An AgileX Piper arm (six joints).
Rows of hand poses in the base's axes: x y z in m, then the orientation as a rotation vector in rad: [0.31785, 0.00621, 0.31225, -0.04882, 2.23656, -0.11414]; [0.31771, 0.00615, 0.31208, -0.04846, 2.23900, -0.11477]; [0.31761, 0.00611, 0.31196, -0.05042, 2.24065, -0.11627]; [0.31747, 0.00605, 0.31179, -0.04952, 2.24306, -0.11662]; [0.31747, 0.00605, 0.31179, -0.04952, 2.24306, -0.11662]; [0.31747, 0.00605, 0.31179, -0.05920, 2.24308, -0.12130]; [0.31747, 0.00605, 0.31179, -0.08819, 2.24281, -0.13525]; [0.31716, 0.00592, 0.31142, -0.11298, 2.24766, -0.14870]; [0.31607, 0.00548, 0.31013, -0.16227, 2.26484, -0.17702]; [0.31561, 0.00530, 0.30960, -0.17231, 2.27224, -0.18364]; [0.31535, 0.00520, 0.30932, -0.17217, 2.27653, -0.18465]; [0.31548, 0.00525, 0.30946, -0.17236, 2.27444, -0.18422]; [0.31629, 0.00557, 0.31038, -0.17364, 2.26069, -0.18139]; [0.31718, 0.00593, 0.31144, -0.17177, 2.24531, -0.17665]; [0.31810, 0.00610, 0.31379, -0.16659, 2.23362, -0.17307]
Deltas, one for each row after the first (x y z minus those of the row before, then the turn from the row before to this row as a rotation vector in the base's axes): [-0.00014, -0.00006, -0.00017, -0.00027, 0.00243, -0.00060]; [-0.00010, -0.00004, -0.00012, -0.00173, 0.00177, 0.00081]; [-0.00014, -0.00006, -0.00017, 0.00012, 0.00236, -0.00089]; [0.00000, 0.00000, 0.00000, 0.00000, 0.00000, 0.00000]; [0.00000, 0.00000, 0.00000, -0.00675, 0.00062, 0.00535]; [0.00000, 0.00000, 0.00000, -0.02017, 0.00174, 0.01605]; [-0.00031, -0.00013, -0.00037, -0.01823, 0.00680, 0.01281]; [-0.00109, -0.00044, -0.00129, -0.03710, 0.02171, 0.02413]; [-0.00046, -0.00018, -0.00053, -0.00810, 0.00840, 0.00418]; [-0.00026, -0.00010, -0.00028, -0.00065, 0.00424, -0.00090]; [0.00013, 0.00005, 0.00014, 0.00023, -0.00205, 0.00051]; [0.00081, 0.00032, 0.00092, 0.00151, -0.01349, 0.00335]; [0.00089, 0.00036, 0.00106, 0.00396, -0.01544, 0.00193]; [0.00092, 0.00017, 0.00235, 0.00431, -0.01213, -0.00123]
